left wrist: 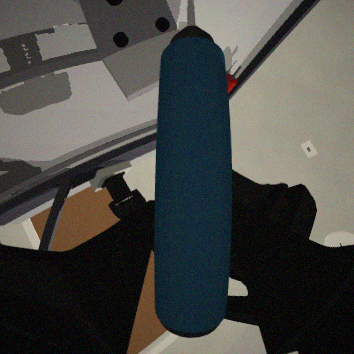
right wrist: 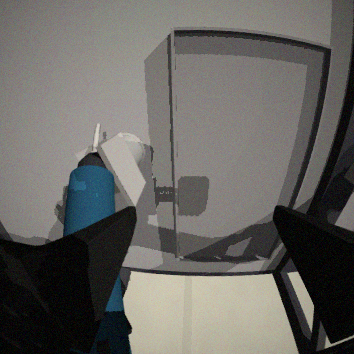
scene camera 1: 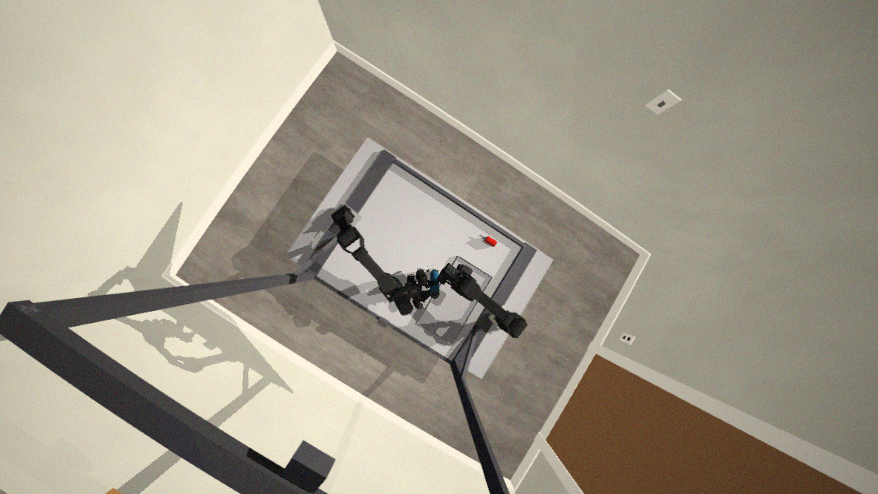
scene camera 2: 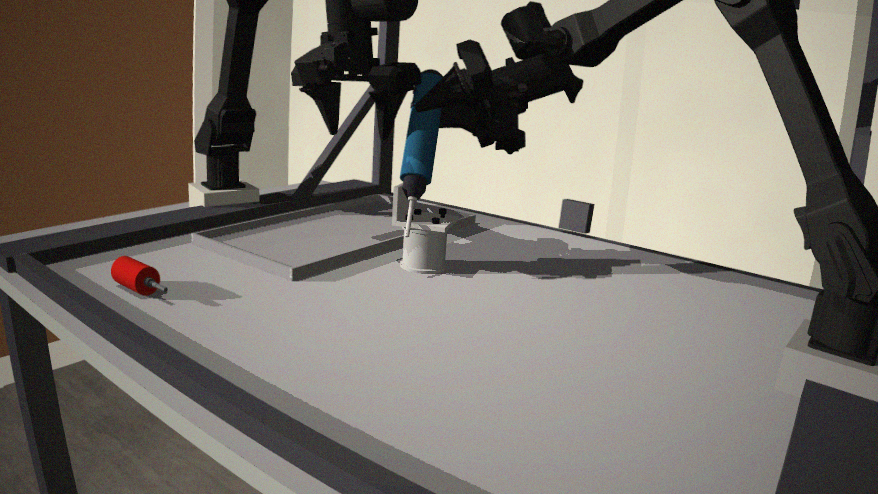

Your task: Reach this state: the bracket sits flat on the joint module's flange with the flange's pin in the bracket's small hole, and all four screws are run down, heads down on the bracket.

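Frame: origin at the left arm's base, x left, y back, z up, level; millimetres.
Seen in the pictures: left gripper, fingertip midpoint: (left wrist: 191, 207) (right wrist: 100, 285) (scene camera 1: 436, 286) (scene camera 2: 418, 117); right gripper, fingertip midpoint: (right wrist: 206, 213) (scene camera 2: 358, 137); left arm's base at its link origin: (scene camera 1: 346, 217) (scene camera 2: 844, 346); right arm's base at its link origin: (left wrist: 112, 179) (scene camera 2: 223, 185).
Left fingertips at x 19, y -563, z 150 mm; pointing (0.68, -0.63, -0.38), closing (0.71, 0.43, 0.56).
Note:
Offsets run from my left fingertips to a thing's top centre. "pt": to the spot under its first point.
My left gripper (scene camera 2: 457, 92) is shut on a blue-handled screwdriver @(pt dy +28, dx +24, dz -15 mm) (scene camera 2: 420, 131), held nearly upright with its thin bit pointing down at the near edge of the bracket (scene camera 2: 432, 215). The grey bracket lies on the white cylindrical joint module @(dy +45, dx +21, dz -130 mm) (scene camera 2: 422, 248), with dark screw heads @(pt dy +40, dx -6, dz -129 mm) (scene camera 2: 437, 215) on its top. In the left wrist view the blue handle @(pt dy +29, dx -11, dz -11 mm) (left wrist: 193, 182) fills the middle and the bracket (left wrist: 130, 46) shows dark holes. My right gripper (scene camera 2: 356, 104) is open and empty, hovering above and behind the module. The right wrist view shows the screwdriver @(pt dy +19, dx +40, dz -41 mm) (right wrist: 89, 200) and the bracket (right wrist: 121, 168).
A red-handled screwdriver @(dy -81, dx +359, dz -160 mm) (scene camera 2: 136, 276) lies on the table at the near left. A shallow grey tray @(dy -147, dx -1, dz -178 mm) (scene camera 2: 301, 236) sits left of the module. A small dark block @(dy +81, dx -317, dz -137 mm) (scene camera 2: 575, 216) stands at the far edge. Dark frame rails border the table.

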